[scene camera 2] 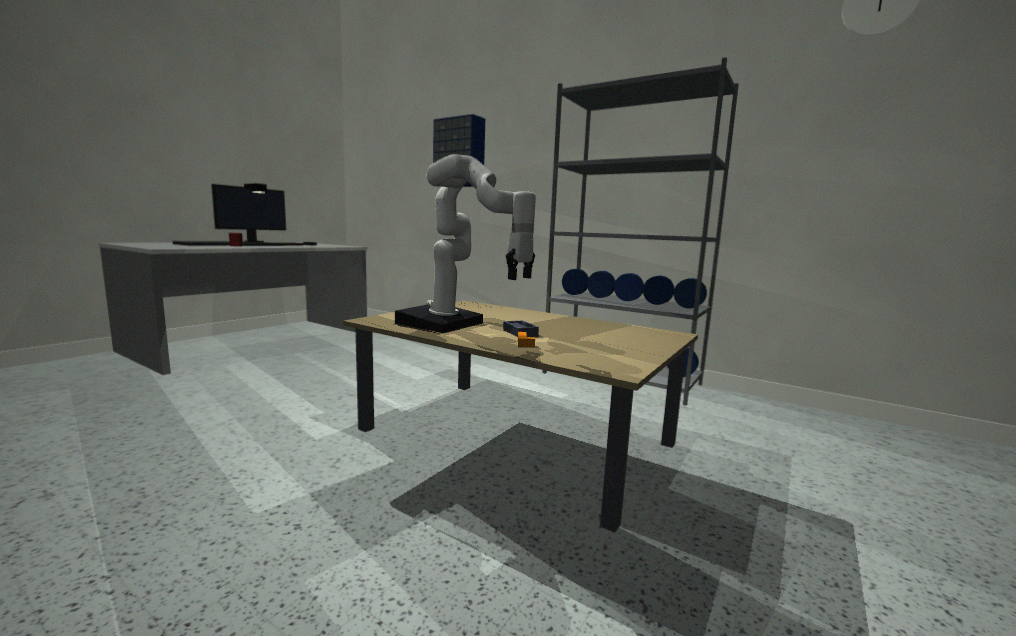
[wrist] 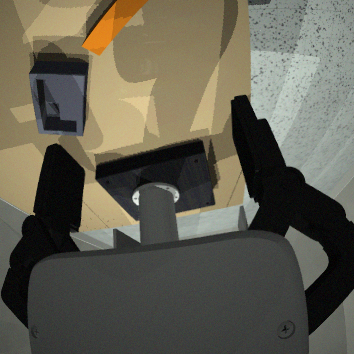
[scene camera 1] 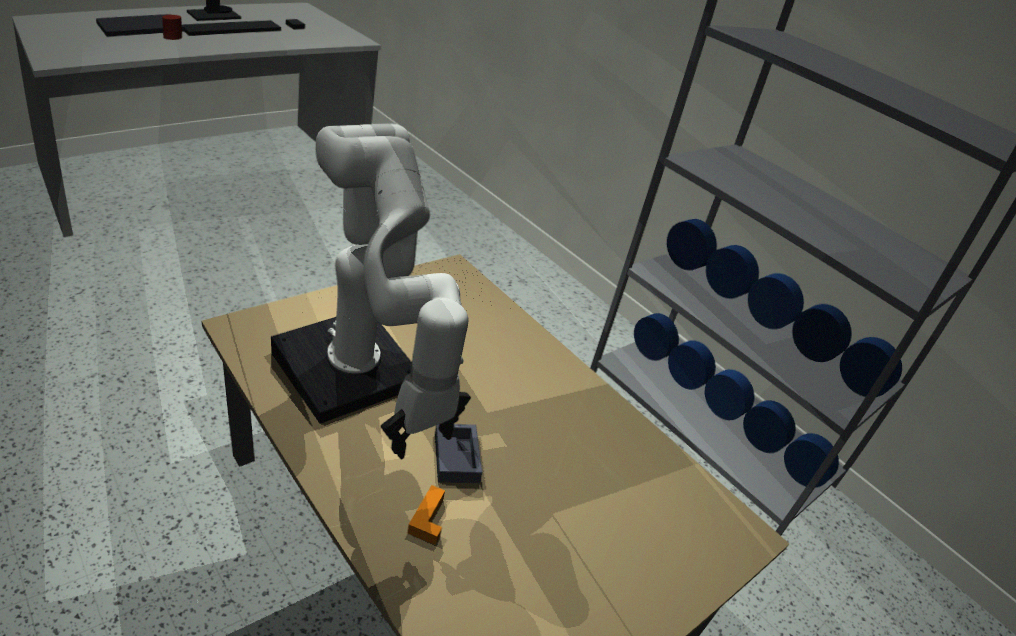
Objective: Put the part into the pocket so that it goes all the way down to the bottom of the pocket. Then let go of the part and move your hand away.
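Frame: origin at the arm's base, x ahead, y up, z right, level; centimetres.
Where they show: gripper, fingertip midpoint: [scene camera 2: 519,278] [wrist: 144,135] [scene camera 1: 421,443]; arm's base at its link origin: [scene camera 2: 443,312] [wrist: 155,194] [scene camera 1: 353,354].
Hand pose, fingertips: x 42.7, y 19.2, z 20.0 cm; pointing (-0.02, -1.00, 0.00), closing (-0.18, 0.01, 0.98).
Things, the pixels of their top centre, and the offset from my fingertips. Level surfaces: height alone.
- orange L-shaped part at its top centre: [wrist: 104,14] [scene camera 1: 434,509] [scene camera 2: 526,335] dx +1.8, dy -20.9, dz -4.5 cm
- grey-blue block at its top centre: [wrist: 57,107] [scene camera 1: 458,447] [scene camera 2: 520,323] dx -6.6, dy -20.3, dz -19.9 cm
- wooden table at its surface level: dy -23.9 cm
The orange L-shaped part [scene camera 1: 425,517] [scene camera 2: 526,342] [wrist: 115,27] lies flat on the table, apart from the pocket block; in the wrist view the top edge cuts it off. The grey-blue block [scene camera 1: 458,475] [scene camera 2: 521,329] [wrist: 72,95] stands on the table between the part and the arm's base, with an L-shaped pocket in its top. The pocket holds no part. My gripper [scene camera 1: 424,442] [scene camera 2: 520,276] [wrist: 144,135] is wide open and empty, pointing down, high above the table. In the wrist view the block lies beyond the left finger.
The arm's black base plate [scene camera 1: 299,367] [scene camera 2: 419,318] [wrist: 187,175] sits at one end of the wooden table [scene camera 1: 539,360] [scene camera 2: 644,337]. A metal shelf rack [scene camera 1: 817,217] [scene camera 2: 644,88] with blue discs stands behind the table. A desk [scene camera 1: 224,56] [scene camera 2: 217,271] stands farther back.
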